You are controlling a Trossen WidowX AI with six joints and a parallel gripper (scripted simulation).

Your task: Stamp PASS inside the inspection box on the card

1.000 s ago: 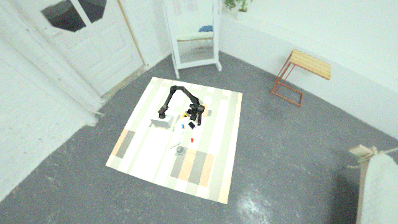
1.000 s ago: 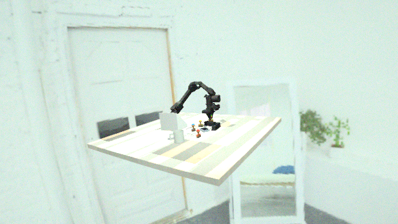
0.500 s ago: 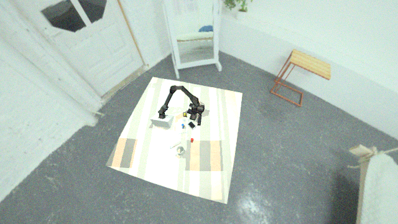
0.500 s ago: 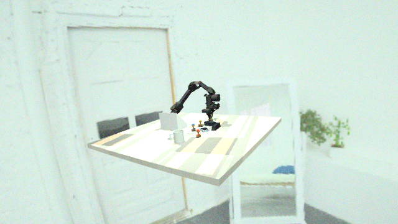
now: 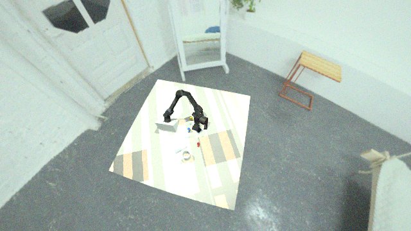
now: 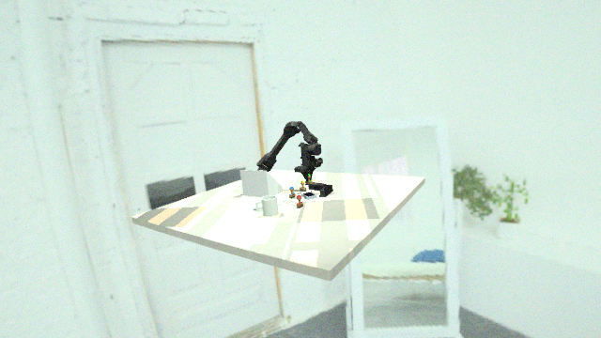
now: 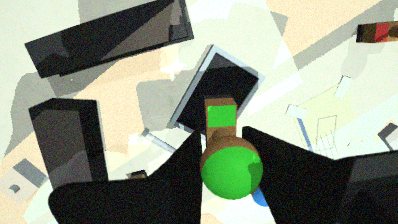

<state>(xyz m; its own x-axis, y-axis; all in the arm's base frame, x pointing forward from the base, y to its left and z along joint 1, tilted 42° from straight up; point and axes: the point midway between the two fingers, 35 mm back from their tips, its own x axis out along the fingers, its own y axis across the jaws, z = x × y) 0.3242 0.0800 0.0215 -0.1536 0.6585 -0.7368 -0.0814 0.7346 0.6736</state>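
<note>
My gripper tip is now 9 cm above the dark ink pad and 1 cm to the left of it. Round my gripper tip: green-topped stamp: right at my gripper tip; black block: 9 cm to the left, 8 cm below, 6 cm ahead; blue-knobbed stamp: 9 cm behind, 7 cm below, 5 cm to the right.
</note>
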